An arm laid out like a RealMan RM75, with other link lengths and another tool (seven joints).
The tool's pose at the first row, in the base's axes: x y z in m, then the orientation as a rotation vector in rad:
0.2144, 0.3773, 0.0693, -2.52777, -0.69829, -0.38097
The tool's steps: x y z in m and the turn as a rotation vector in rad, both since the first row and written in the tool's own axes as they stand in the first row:
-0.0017, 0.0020, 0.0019, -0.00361, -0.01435, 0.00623
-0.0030, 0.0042, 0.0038, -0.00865, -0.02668, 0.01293
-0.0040, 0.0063, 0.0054, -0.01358, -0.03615, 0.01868
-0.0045, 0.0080, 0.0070, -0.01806, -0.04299, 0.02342
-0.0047, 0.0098, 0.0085, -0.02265, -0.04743, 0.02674
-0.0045, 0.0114, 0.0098, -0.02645, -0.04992, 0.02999
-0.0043, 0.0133, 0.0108, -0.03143, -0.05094, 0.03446
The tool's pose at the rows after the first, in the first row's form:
0.2143, 0.3761, 0.0663, -2.53786, -0.69559, -0.36259
0.2147, 0.3749, 0.0634, -2.54860, -0.69144, -0.34711
0.2152, 0.3738, 0.0608, -2.55795, -0.68740, -0.33541
0.2159, 0.3731, 0.0586, -2.56569, -0.68368, -0.32713
0.2169, 0.3725, 0.0566, -2.57235, -0.68088, -0.32237
0.2181, 0.3720, 0.0550, -2.57758, -0.67746, -0.31973
0.2195, 0.3712, 0.0535, -2.58371, -0.67184, -0.31901

